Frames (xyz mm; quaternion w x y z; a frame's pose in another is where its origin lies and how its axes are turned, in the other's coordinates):
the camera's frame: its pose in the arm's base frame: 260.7 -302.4 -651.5 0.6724 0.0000 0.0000 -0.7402
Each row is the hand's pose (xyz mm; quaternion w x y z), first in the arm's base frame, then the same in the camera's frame.
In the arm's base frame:
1: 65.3 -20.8 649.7 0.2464 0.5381 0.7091 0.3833
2: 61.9 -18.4 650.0 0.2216 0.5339 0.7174 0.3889
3: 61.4 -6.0 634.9 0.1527 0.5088 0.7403 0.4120
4: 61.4 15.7 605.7 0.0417 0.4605 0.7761 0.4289
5: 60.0 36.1 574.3 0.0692 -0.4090 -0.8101 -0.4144
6: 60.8 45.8 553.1 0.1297 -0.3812 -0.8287 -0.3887
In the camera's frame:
1: -261.6 -221.5 1301.2 0.1180 0.1631 -0.8751 -0.4401
2: -263.7 -225.1 1301.5 0.1389 0.1720 -0.8775 -0.4255
3: -276.0 -226.8 1286.4 0.2023 0.2059 -0.8744 -0.3901
4: -297.6 -228.8 1257.2 0.2894 0.2648 -0.8627 -0.3192
5: -317.7 -232.2 1225.8 0.3533 0.3246 -0.8474 -0.2274
6: -327.5 -232.3 1204.6 0.3749 0.3571 -0.8394 -0.1654

